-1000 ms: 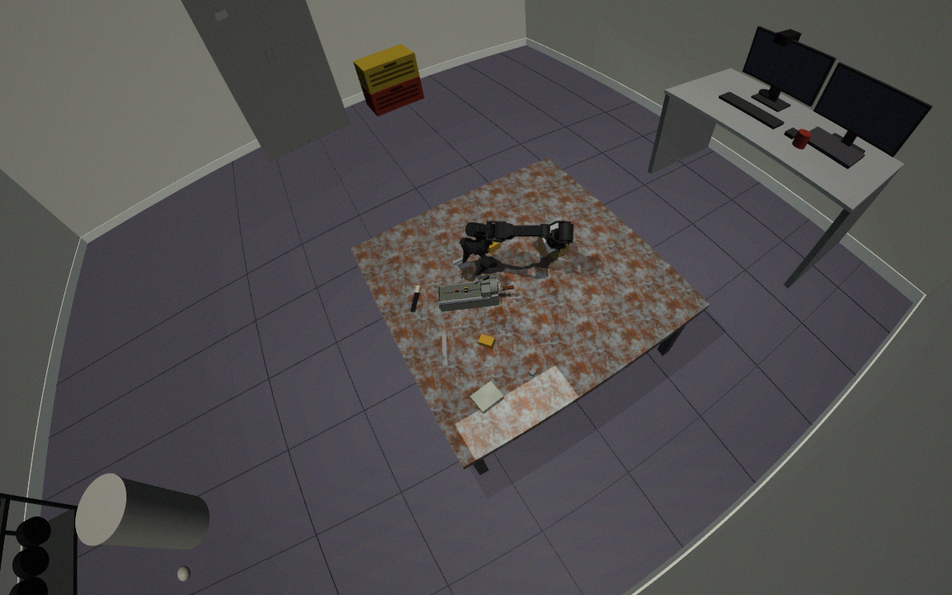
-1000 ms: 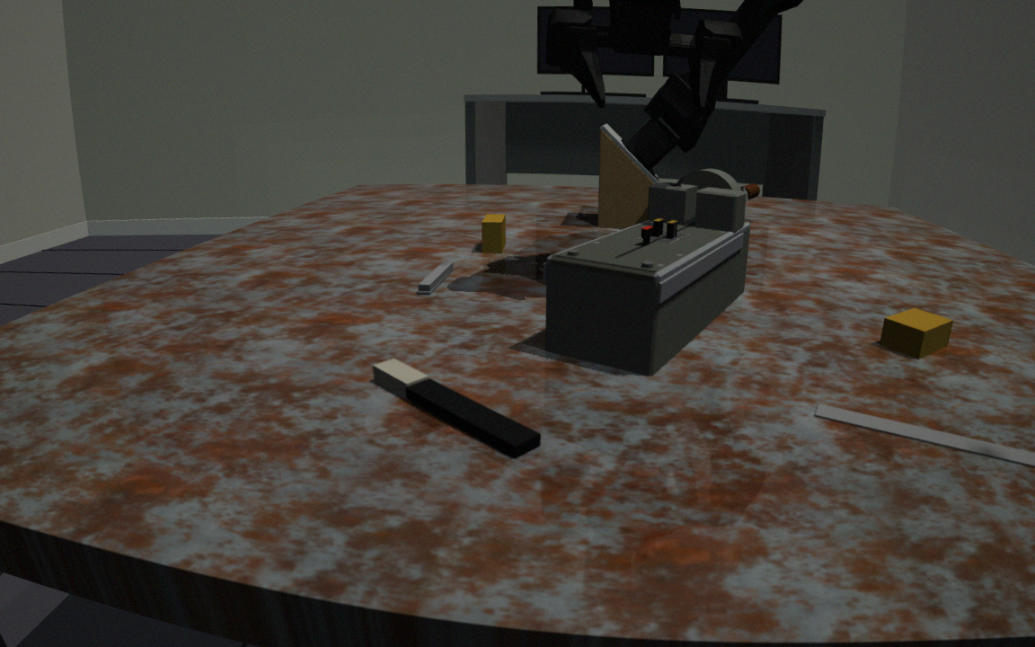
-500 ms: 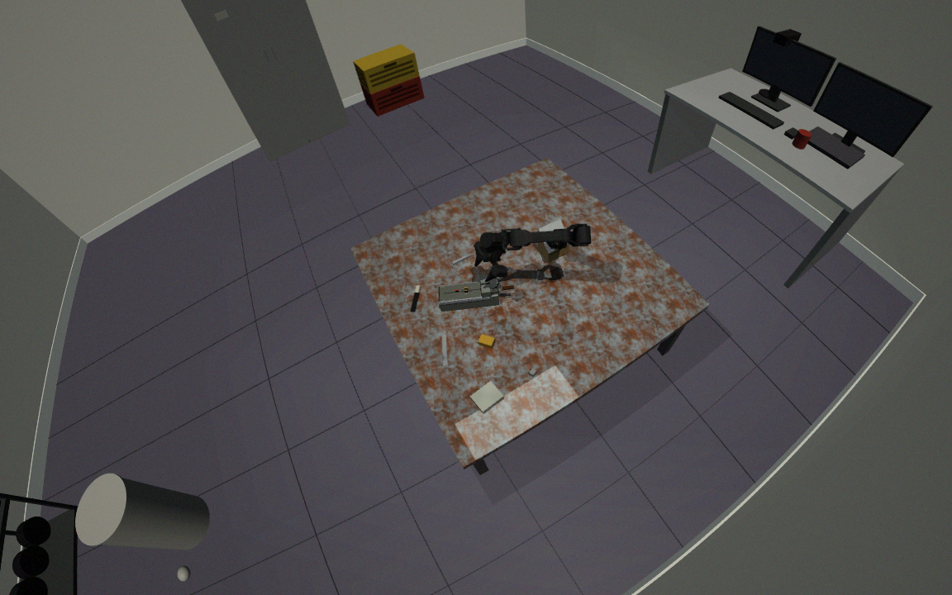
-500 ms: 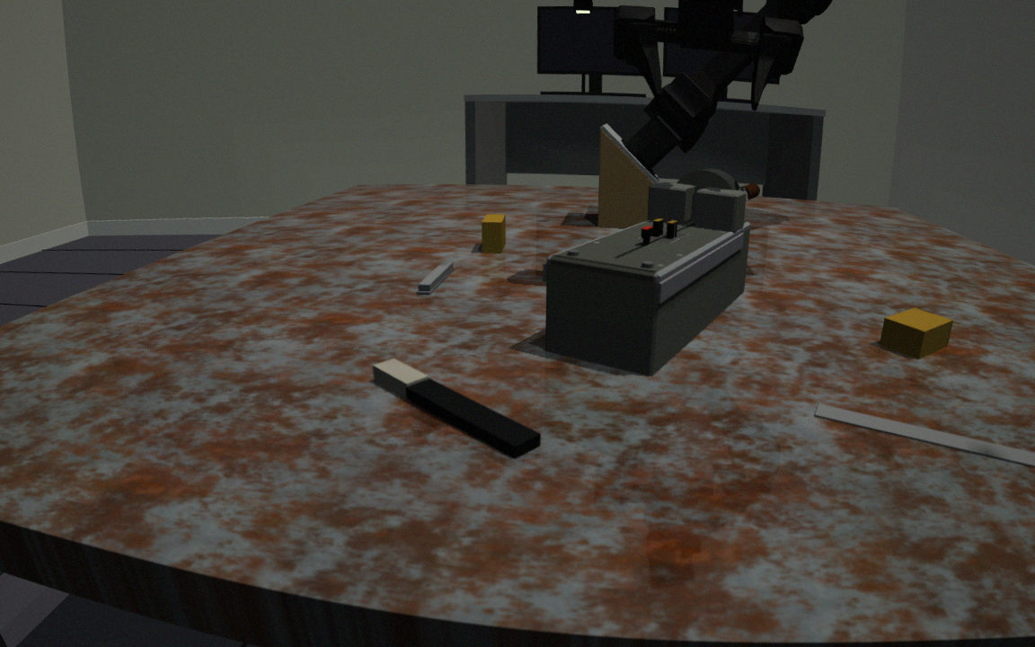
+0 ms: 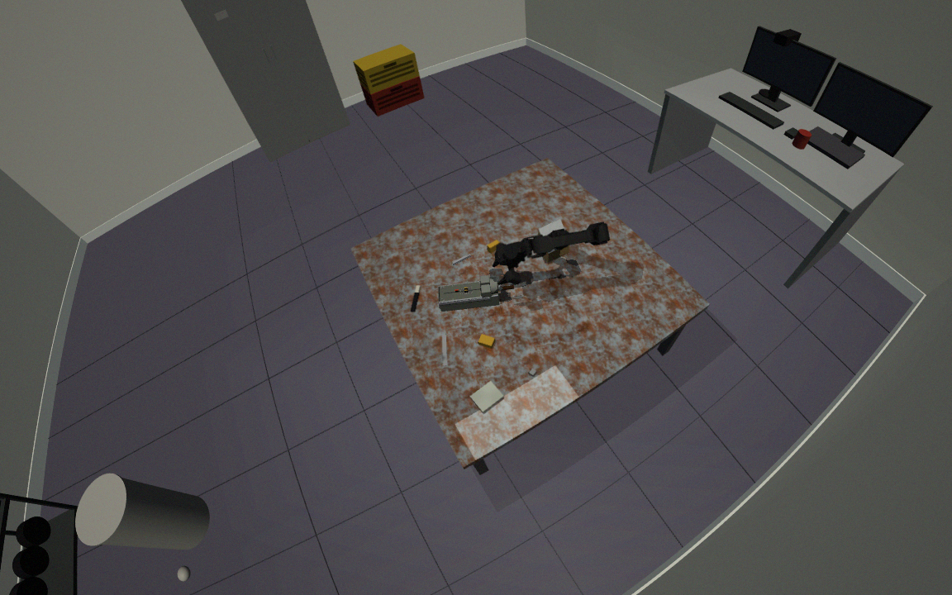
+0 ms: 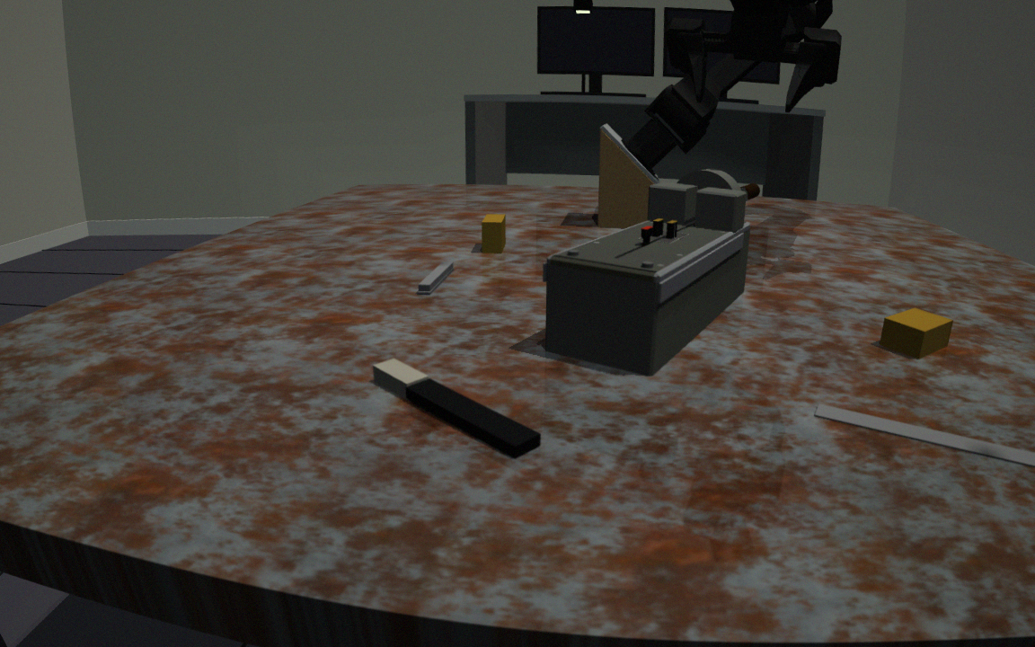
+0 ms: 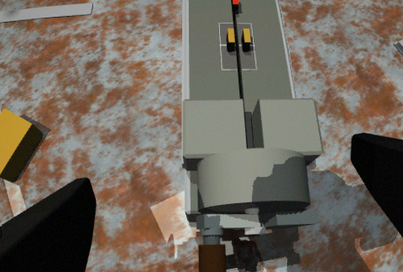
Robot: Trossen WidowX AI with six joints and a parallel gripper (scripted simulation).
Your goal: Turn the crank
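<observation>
Now: the brown crank handle 10 cm below my gripper tip, 4 cm behind it and 2 cm to the left of it. The rest, counted from my gripper tip: red pointer 14 cm ahead, 11 cm to the right, 11 cm below; small grey bar 31 cm to the right, 19 cm below; grey strip 32 cm ahead, 19 cm below, 5 cm to the left.
</observation>
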